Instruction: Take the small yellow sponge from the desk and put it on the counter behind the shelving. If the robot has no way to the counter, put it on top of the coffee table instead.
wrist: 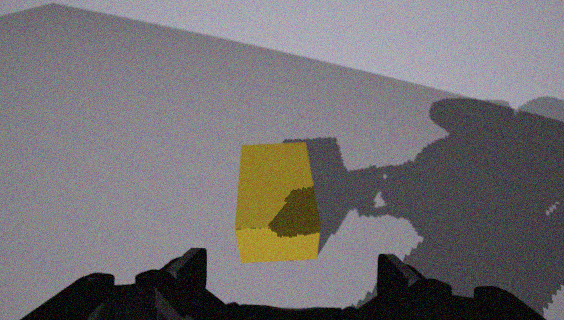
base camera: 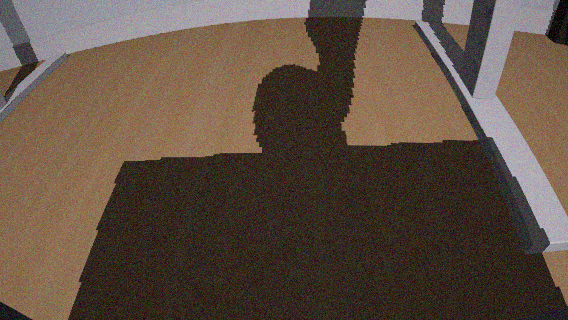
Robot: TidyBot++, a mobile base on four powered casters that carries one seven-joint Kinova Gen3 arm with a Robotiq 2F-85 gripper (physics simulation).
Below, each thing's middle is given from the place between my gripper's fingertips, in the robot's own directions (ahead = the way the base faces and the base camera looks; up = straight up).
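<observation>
Position of my hand: 6 cm above the small yellow sponge [wrist: 277, 219], 6 cm to the right of it, 9 cm short of it.
</observation>
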